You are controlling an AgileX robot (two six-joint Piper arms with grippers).
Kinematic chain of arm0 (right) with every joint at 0, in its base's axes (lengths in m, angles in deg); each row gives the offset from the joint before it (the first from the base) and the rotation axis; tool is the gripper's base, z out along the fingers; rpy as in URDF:
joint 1: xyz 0 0 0.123 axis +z
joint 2: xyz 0 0 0 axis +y
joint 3: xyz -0.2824 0 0.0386 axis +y
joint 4: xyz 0.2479 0 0.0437 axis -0.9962 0 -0.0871
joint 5: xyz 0 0 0 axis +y
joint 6: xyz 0.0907 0 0.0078 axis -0.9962 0 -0.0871
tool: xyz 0 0 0 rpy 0 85 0
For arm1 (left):
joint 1: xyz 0 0 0.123 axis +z
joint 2: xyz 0 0 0 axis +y
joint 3: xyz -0.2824 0 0.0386 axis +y
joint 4: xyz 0.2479 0 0.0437 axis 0.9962 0 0.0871
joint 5: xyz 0 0 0 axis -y
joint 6: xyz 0.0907 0 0.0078 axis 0.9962 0 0.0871
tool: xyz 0 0 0 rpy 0 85 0
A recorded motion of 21 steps. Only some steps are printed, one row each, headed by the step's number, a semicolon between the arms.
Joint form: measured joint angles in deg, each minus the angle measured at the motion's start. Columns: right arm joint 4, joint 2, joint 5, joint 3, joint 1, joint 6; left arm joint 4, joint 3, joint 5, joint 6, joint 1, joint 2.
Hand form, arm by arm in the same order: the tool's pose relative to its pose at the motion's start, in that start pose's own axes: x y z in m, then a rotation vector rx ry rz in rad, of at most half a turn. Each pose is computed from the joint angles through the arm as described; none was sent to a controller.
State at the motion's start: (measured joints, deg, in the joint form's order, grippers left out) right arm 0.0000 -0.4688 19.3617 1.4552 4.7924 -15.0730; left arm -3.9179 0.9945 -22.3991 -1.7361 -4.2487 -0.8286
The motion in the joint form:
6: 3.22 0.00 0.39 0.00 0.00 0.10; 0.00 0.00 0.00 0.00 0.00 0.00
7: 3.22 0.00 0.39 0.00 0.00 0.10; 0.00 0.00 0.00 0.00 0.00 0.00
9: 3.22 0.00 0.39 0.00 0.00 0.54; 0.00 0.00 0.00 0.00 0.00 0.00
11: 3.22 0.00 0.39 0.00 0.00 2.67; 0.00 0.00 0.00 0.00 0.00 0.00
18: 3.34 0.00 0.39 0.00 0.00 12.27; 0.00 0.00 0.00 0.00 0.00 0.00
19: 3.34 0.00 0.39 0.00 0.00 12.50; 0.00 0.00 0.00 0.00 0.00 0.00
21: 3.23 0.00 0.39 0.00 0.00 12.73; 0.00 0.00 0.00 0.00 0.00 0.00
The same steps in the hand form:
6: 0.0001 -0.0018 0.0000 0.0199 0.0017 -0.0547; 0.0000 0.0000 0.0000 0.0000 0.0000 0.0000
7: 0.0001 -0.0018 0.0000 0.0199 0.0017 -0.0547; 0.0000 0.0000 0.0000 0.0000 0.0000 0.0000
9: 0.0001 -0.0018 0.0000 0.0199 0.0018 -0.0624; 0.0000 0.0000 0.0000 0.0000 0.0000 0.0000
11: 0.0001 -0.0018 0.0000 0.0199 0.0021 -0.0996; 0.0000 0.0000 0.0000 0.0000 0.0000 0.0000
18: 0.0001 -0.0019 0.0000 0.0204 0.0037 -0.2691; 0.0000 0.0000 0.0000 0.0000 0.0000 0.0000
19: 0.0001 -0.0019 0.0000 0.0204 0.0037 -0.2731; 0.0000 0.0000 0.0000 0.0000 0.0000 0.0000
21: 0.0001 -0.0018 0.0000 0.0197 0.0039 -0.2753; 0.0000 0.0000 0.0000 0.0000 0.0000 0.0000

